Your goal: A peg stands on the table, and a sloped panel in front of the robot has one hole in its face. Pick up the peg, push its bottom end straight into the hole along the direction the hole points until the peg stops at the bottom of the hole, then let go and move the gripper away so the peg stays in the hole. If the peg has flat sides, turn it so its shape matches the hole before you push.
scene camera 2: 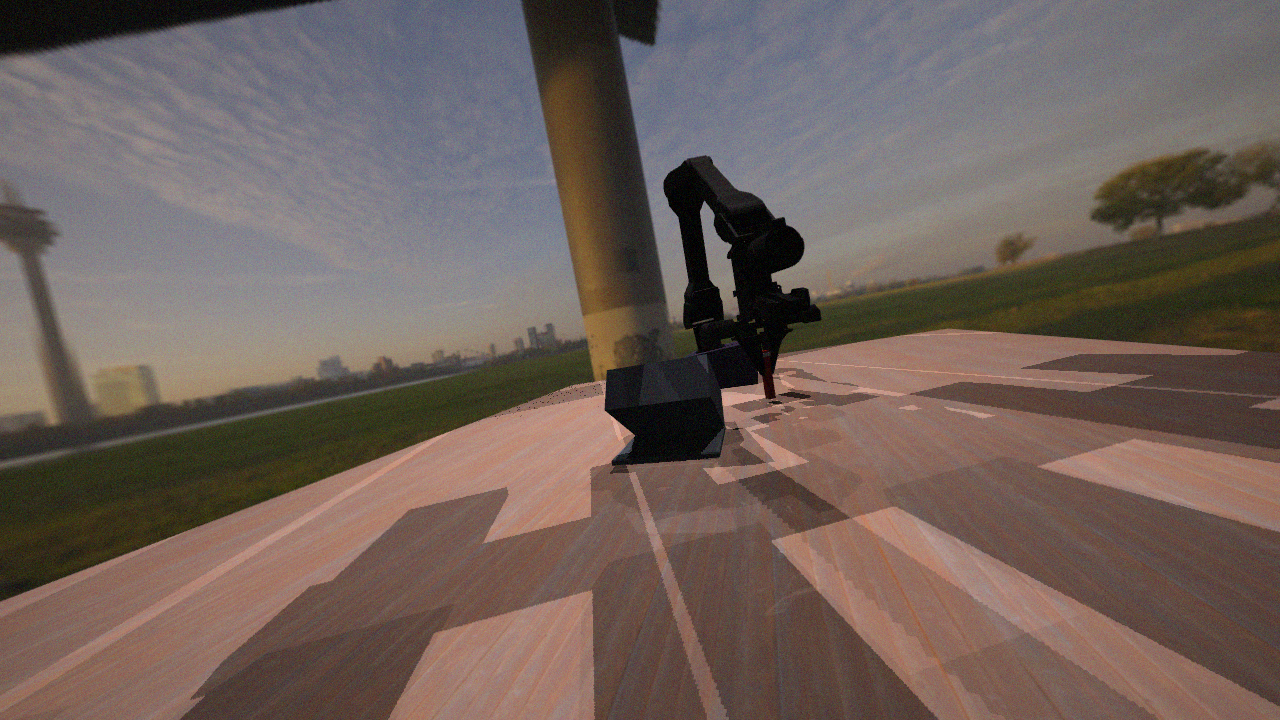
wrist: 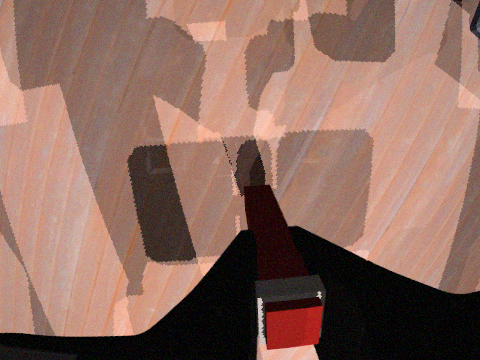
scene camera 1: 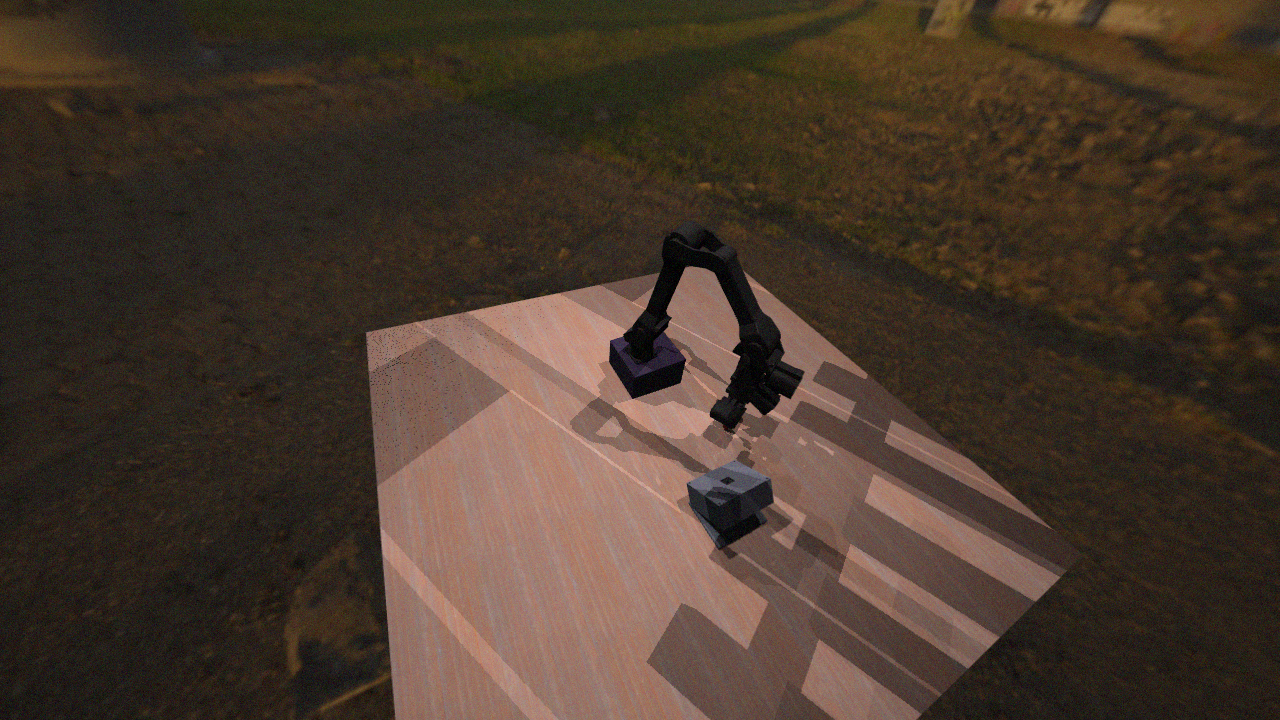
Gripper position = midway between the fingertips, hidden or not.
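In scene camera 2 I see my gripper [scene camera 2: 767,374] and also a sloped grey panel block [scene camera 2: 681,394]. In the wrist view my gripper [wrist: 269,240] holds a peg [wrist: 290,303]. Scene camera 1 shows my gripper [scene camera 1: 729,417] and the sloped grey panel block [scene camera 1: 751,492].
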